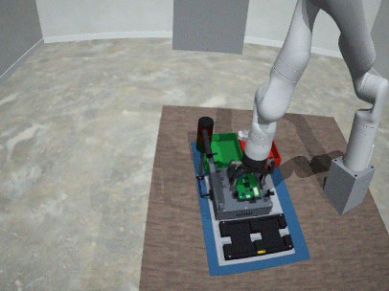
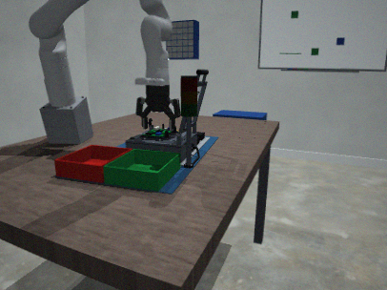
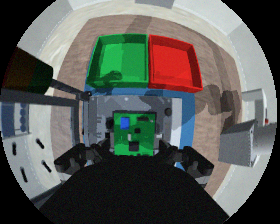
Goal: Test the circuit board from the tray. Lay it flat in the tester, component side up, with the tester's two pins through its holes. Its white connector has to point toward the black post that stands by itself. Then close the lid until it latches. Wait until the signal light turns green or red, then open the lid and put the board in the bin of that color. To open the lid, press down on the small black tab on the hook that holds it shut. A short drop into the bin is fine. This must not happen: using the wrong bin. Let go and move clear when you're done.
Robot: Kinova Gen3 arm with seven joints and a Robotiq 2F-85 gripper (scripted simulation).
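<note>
Now: hand 1 cm above the green circuit board. Also, from my hand: clear lid 12 cm ahead, 2 cm to the left, 10 cm above; red bin 7 cm behind, 21 cm to the right, 7 cm below; green bin 8 cm ahead, 19 cm to the right, 7 cm below.
</note>
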